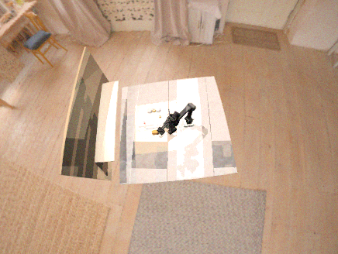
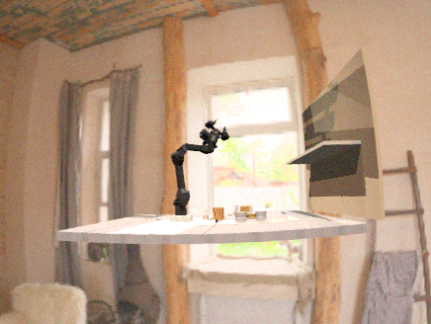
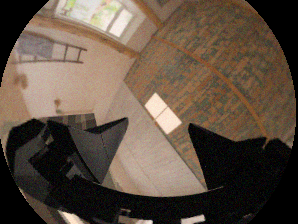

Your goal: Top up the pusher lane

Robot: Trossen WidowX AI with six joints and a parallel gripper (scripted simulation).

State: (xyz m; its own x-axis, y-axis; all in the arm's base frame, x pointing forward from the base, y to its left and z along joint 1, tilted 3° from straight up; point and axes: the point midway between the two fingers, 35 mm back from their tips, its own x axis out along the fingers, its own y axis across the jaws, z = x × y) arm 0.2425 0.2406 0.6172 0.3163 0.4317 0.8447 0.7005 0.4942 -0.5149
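My gripper tip is now 62 cm above the brown block, 19 cm to the left of it and 14 cm short of it. Also, from my gripper tip: tall panel: 70 cm ahead, 28 cm to the right, 26 cm below; then shelf: 59 cm ahead, 29 cm below, 28 cm to the right.
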